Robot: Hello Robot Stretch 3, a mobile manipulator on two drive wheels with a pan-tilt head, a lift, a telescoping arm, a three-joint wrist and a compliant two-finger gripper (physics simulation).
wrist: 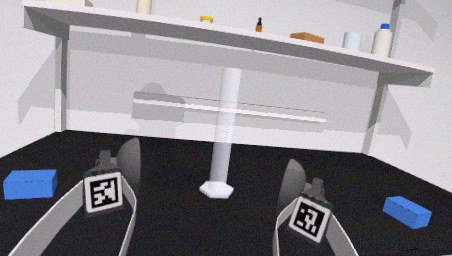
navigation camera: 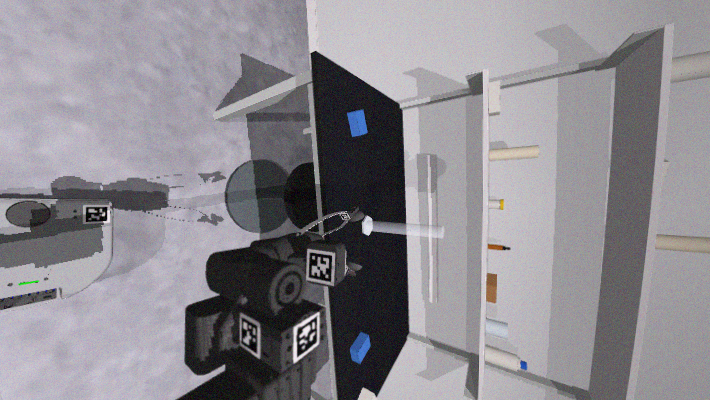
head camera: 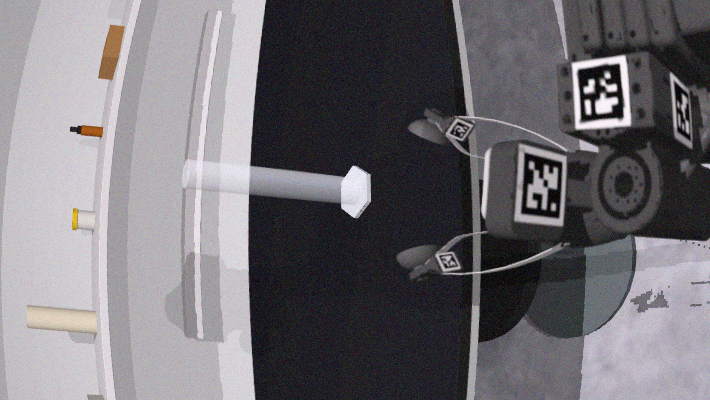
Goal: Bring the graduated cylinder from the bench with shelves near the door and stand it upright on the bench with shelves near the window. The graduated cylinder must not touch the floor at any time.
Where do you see my gripper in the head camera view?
At 412,193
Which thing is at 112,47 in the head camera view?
A brown box.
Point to a bench with shelves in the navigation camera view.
At 368,171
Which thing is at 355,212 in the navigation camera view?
My gripper.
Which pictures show the graduated cylinder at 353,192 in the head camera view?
The wrist view, the navigation camera view and the head camera view: all of them.
